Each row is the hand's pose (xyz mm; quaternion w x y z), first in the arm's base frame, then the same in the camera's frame.
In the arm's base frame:
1: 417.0 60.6 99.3 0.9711 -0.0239 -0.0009 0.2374
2: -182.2 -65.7 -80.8 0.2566 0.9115 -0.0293 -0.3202
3: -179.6 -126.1 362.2 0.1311 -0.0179 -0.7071 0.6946
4: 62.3 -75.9 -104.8 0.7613 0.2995 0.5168 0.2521
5: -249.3 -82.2 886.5 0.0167 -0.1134 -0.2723 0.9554
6: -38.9 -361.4 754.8 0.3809 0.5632 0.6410 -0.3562
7: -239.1 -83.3 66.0 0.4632 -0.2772 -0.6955 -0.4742
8: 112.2 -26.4 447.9 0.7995 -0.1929 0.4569 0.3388
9: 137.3 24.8 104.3 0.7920 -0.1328 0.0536 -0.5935
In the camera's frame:
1: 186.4 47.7 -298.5 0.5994 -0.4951 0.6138 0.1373
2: -176.6 254.3 184.1 0.7251 0.2583 -0.1126 -0.6283
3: 139.2 567.0 135.1 0.4289 0.2265 0.0463 0.8733
4: -55.7 82.2 56.9 0.4168 -0.1446 0.8379 -0.3214
5: 409.5 1011.0 27.7 0.0954 0.3730 0.4253 0.8191
6: 594.8 712.9 155.7 0.2655 -0.0370 0.3533 -0.8963
7: -104.2 394.4 199.1 0.4443 -0.7026 -0.4957 0.2515
8: 293.3 474.4 -129.7 0.1702 -0.4359 0.8837 0.0061
9: 60.4 216.1 -110.7 0.3743 -0.8530 0.0553 -0.3594

